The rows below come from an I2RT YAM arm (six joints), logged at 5 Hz.
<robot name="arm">
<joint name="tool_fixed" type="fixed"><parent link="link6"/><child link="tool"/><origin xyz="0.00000 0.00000 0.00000" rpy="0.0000 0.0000 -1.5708"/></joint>
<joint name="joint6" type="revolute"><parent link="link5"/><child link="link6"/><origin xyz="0.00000 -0.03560 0.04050" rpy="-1.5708 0.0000 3.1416"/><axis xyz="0 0 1"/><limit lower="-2.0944" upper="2.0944"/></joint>
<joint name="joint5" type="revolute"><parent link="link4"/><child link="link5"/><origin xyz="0.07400 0.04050 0.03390" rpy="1.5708 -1.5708 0.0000"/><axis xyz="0 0 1"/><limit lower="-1.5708" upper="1.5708"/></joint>
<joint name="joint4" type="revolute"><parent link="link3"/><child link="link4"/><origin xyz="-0.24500 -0.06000 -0.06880" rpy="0.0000 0.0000 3.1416"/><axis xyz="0 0 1"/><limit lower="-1.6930" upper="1.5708"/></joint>
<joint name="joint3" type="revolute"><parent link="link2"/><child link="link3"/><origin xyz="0.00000 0.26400 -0.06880" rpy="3.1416 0.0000 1.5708"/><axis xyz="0 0 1"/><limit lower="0.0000" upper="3.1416"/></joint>
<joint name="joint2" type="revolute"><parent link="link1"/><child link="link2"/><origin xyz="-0.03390 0.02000 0.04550" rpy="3.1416 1.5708 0.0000"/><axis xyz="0 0 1"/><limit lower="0.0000" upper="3.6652"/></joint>
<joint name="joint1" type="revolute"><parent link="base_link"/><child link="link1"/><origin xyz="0.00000 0.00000 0.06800" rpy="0.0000 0.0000 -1.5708"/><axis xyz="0 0 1"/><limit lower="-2.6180" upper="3.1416"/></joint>
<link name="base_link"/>
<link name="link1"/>
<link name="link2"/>
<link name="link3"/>
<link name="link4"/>
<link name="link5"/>
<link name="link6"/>
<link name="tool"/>
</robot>
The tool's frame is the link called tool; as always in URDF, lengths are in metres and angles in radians.
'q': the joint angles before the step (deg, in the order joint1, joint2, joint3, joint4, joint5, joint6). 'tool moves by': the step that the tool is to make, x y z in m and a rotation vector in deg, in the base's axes. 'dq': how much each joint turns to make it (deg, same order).
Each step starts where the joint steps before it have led.
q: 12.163 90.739 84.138 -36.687 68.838 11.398
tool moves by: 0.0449 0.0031 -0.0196 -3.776 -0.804 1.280
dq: -0.946 7.134 0.009 18.762 0.586 -12.423
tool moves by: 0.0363 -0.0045 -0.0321 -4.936 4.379 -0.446
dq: -1.547 7.572 -0.003 13.579 0.987 -11.927
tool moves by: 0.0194 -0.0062 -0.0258 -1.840 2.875 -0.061
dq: -1.244 4.858 -0.011 6.551 -0.502 -5.114
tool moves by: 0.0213 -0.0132 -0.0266 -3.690 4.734 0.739
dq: -2.071 5.518 0.018 10.499 -1.503 -10.879
